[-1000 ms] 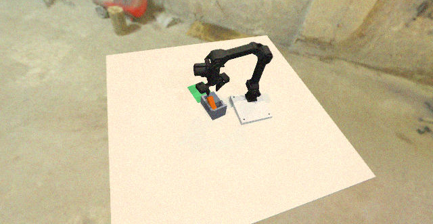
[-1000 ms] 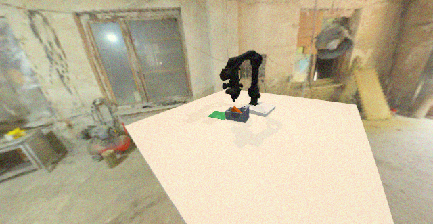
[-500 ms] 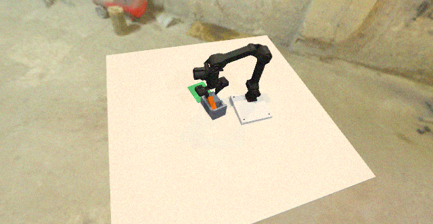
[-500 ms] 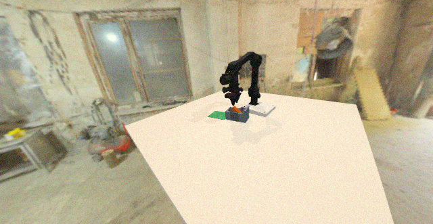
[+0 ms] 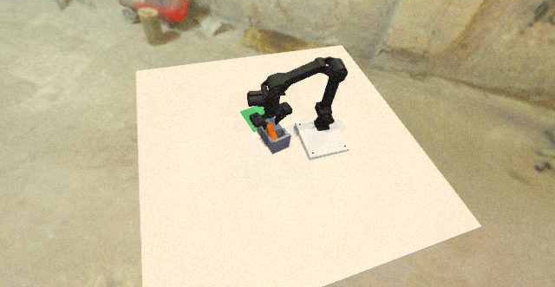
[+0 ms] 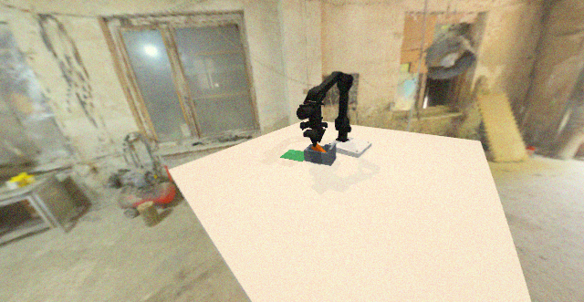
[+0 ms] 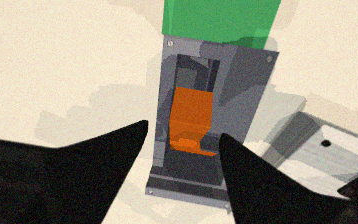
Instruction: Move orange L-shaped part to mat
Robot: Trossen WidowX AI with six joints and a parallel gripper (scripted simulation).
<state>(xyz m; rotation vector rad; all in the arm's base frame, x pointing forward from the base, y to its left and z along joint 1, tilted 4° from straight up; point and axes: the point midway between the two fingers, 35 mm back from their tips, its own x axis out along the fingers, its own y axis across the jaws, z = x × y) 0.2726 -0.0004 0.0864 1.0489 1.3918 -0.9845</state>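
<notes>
My gripper tip is now 5 cm above the orange L-shaped part, 3 cm to the right of it and 3 cm past it. From my gripper tip the other things lie so: green mat (15 cm to the right, 11 cm below, 2 cm ahead).
</notes>
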